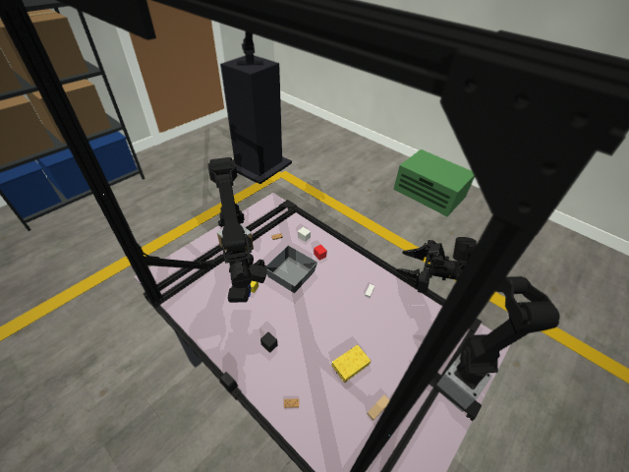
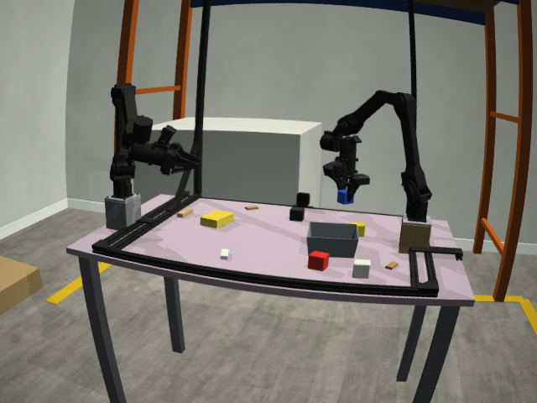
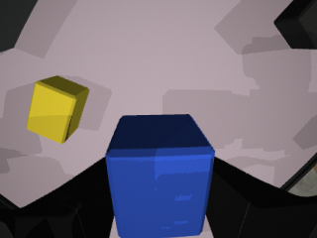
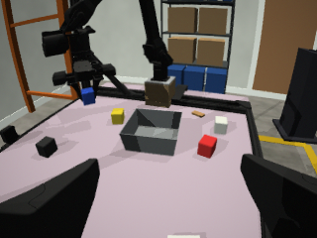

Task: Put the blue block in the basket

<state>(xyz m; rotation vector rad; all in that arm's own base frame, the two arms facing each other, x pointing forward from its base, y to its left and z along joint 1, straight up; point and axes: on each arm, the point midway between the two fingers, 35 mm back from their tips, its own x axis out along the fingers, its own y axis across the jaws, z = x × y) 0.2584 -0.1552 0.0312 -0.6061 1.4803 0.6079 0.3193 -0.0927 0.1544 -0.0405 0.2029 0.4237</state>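
Right now my left hand is 220 mm short of the grey basket, 30 mm to the left of it and 120 mm above it. The rest, counted from my left hand: blue block (20 mm below); then yellow block (70 mm ahead, 50 mm to the left, 110 mm below); then black block (60 mm behind, 170 mm to the right, 110 mm below).
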